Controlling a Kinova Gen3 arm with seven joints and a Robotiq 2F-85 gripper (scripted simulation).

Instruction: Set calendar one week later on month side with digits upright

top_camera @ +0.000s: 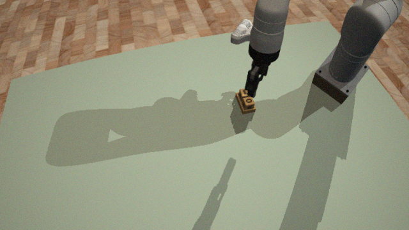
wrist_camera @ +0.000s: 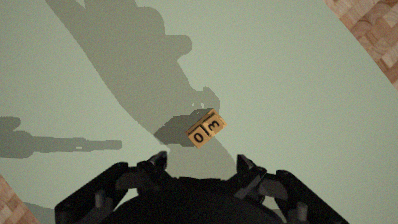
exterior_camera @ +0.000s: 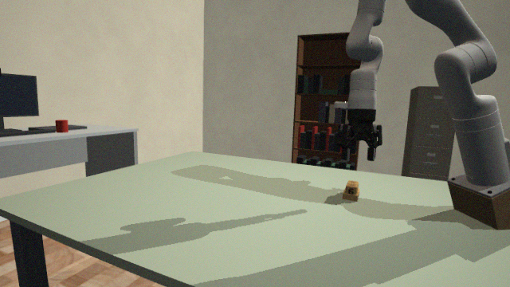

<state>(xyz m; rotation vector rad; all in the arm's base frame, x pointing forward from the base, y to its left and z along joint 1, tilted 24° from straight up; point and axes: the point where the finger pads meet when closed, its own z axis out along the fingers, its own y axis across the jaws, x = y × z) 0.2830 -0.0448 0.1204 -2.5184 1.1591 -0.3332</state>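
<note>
My hand is 10 mm short of the cube, 30 mm to the left of it and 90 mm above it. Round my hand: wooden tray (10 mm ahead, 20 mm to the right, 110 mm below).
</note>
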